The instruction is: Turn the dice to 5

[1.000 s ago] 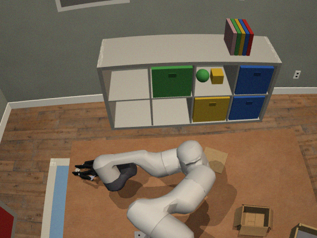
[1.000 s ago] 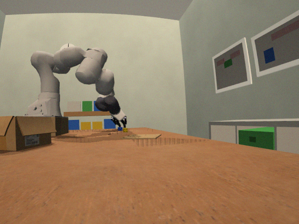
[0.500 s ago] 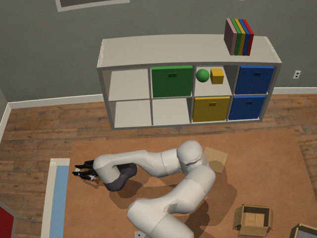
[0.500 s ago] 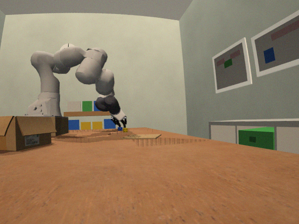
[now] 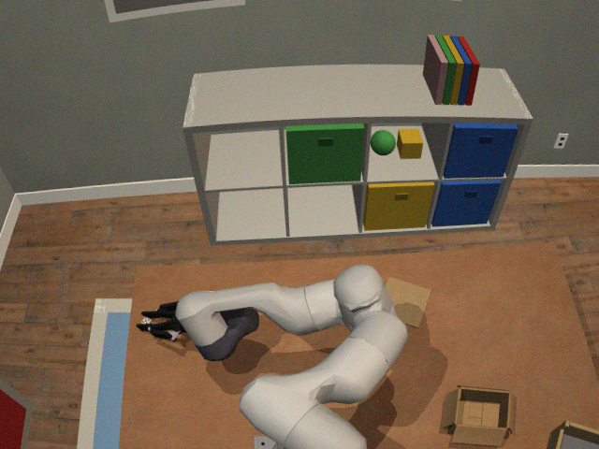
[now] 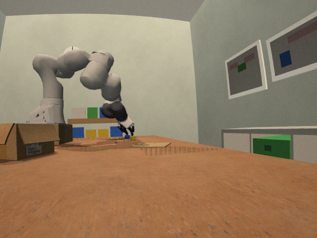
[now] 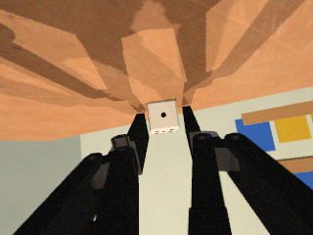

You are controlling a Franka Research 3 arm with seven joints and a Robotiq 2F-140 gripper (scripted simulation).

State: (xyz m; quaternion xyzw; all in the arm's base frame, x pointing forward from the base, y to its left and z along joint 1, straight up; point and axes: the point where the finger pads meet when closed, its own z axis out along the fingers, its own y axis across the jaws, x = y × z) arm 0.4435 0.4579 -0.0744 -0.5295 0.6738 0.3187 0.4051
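Now: hand 10 mm to the right of the white die and 20 mm above it. The rest, counted from my hand: tan mat 70 mm ahead, 750 mm to the right, 30 mm below; yellow die 10 mm ahead, 430 mm to the right, 20 mm below; blue die 20 mm behind, 270 mm to the right, 20 mm below.
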